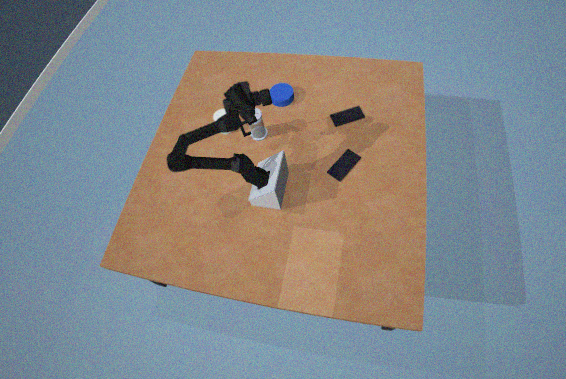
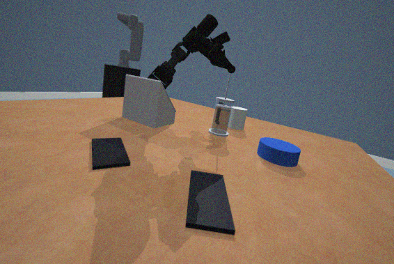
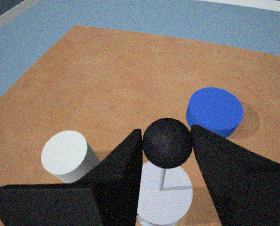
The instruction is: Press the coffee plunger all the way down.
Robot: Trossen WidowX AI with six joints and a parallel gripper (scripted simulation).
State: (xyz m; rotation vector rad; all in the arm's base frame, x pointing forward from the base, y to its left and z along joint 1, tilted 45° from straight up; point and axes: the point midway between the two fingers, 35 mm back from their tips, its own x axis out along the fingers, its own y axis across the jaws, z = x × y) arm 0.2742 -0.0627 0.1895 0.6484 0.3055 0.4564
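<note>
My gripper tip is 130 mm above the coffee press, 20 mm past it and 10 mm to the right of it. Also, from my gripper tip: blue disc (240 mm below, 210 mm ahead, 80 mm to the right).
</note>
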